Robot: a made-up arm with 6 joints.
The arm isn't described. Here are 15 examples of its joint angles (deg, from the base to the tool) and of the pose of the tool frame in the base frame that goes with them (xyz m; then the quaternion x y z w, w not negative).
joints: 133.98 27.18 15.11 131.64 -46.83 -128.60
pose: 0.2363 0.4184 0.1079 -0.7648 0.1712 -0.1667 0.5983
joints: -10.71 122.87 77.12 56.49 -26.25 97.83
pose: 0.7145 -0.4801 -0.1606 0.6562 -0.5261 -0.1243 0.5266
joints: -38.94 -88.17 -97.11 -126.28 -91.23 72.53
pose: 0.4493 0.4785 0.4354 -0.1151 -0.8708 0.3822 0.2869
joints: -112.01 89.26 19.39 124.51 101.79 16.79
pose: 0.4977 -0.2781 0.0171 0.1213 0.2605 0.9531 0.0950
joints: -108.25 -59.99 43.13 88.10 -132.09 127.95
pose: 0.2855 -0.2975 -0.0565 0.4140 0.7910 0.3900 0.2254
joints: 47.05 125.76 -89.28 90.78 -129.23 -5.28
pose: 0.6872 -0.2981 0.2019 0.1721 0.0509 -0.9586 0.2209
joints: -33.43 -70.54 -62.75 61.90 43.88 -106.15
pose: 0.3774 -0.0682 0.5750 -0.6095 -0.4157 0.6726 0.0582
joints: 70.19 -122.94 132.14 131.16 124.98 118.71
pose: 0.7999 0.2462 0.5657 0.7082 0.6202 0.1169 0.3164
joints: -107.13 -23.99 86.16 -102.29 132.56 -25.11
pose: 0.1380 -0.2379 -0.2111 0.1827 -0.7613 0.4911 0.3819
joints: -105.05 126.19 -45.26 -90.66 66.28 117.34
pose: 0.3627 0.1818 -0.0272 -0.6338 0.4759 -0.6080 0.0460
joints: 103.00 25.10 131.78 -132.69 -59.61 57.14
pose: -0.4203 0.1550 -0.2744 0.2059 0.6913 -0.1626 0.6732
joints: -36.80 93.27 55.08 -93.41 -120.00 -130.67
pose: 0.4527 -0.3538 -0.2641 0.1254 -0.8838 -0.2104 0.3987
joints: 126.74 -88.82 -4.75 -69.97 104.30 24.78
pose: 0.5305 -0.0083 0.1266 0.0544 -0.9218 -0.3835 0.0165
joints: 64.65 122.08 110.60 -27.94 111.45 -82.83
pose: 0.8359 -0.1232 -0.2778 0.5121 0.3337 -0.7540 0.2404
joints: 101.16 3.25 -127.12 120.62 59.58 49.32
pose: -0.0459 -0.6187 -0.2576 -0.4183 -0.2278 -0.6246 0.6188
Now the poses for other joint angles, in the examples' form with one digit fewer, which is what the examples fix.
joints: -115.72 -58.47 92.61 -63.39 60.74 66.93
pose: 0.166 -0.360 -0.347 -0.199 -0.291 0.911 0.217
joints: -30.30 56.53 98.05 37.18 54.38 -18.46
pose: 0.226 -0.755 0.282 -0.291 0.580 0.679 0.344
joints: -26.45 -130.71 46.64 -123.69 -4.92 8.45
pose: 0.699 -0.156 -0.441 -0.187 -0.142 0.799 0.553
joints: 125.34 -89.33 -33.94 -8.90 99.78 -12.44
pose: 0.229 -0.090 0.068 -0.037 0.678 0.076 0.730
